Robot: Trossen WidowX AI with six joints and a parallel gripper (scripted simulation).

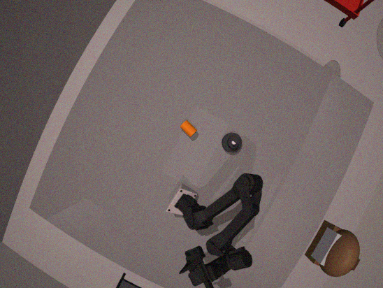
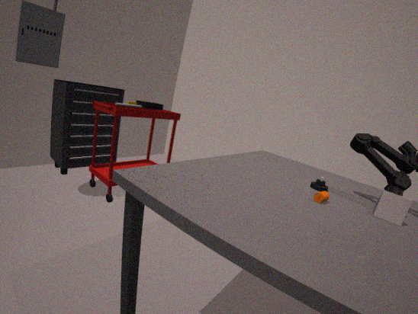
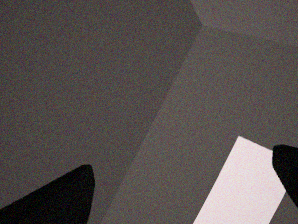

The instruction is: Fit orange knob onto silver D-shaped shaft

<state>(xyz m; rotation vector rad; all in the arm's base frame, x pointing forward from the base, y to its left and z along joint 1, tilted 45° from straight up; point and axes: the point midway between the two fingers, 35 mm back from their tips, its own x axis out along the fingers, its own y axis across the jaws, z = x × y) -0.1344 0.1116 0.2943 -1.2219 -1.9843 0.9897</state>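
Right now the orange knob is 38 cm ahead of my gripper tip, 37 cm below it and 28 cm to the left of it. From my gripper tip the other things lie so: dark round pedestal 44 cm ahead, 36 cm below, 9 cm to the left.
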